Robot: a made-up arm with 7 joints.
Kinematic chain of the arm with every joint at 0, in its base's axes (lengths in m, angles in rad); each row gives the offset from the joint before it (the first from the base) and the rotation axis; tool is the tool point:
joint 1: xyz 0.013 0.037 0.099 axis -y
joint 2: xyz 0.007 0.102 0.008 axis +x
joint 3: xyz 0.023 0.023 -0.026 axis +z
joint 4: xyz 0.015 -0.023 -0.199 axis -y
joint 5: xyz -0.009 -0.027 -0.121 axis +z
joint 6: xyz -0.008 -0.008 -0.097 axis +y
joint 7: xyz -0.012 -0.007 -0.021 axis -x
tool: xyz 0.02 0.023 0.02
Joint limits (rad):
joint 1: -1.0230..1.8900
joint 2: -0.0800..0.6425
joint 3: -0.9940..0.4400
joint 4: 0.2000..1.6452
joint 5: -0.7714..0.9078
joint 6: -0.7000..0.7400
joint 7: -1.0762..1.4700
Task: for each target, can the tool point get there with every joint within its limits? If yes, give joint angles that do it. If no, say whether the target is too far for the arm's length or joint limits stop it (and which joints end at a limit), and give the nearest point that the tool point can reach.
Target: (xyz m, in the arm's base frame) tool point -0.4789 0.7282 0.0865
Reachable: no: too far | nearest point -0.3262 0.4039 -0.1052 | short by 0.406 m
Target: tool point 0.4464 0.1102 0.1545
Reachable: yes | joints 1.4633 0.0557 -0.4472 0.4231 0.2159 -0.4436 0.2579
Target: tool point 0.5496 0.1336 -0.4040
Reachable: no: too far | nearest point 0.3682 0.1354 -0.2339 | short by 0.249 m
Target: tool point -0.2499 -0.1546 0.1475
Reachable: no: joint limits stop it (at a limit: joint 1, joint 2, joint 3, joint 6, joint 7) | nearest point -0.1184 -0.0812 -0.0860 | short by 0.278 m
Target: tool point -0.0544 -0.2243 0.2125
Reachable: no: joint limits stop it (at a limit: joint 1, joint 2, joint 3, joint 4, joint 6, joint 7) | nearest point 0.1317 -0.1014 0.2654 | short by 0.229 m
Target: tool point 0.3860 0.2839 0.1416
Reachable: yes | joints 1.0337 0.3956 0.2451 1.0392 0.4557 -0.3163 -0.4980
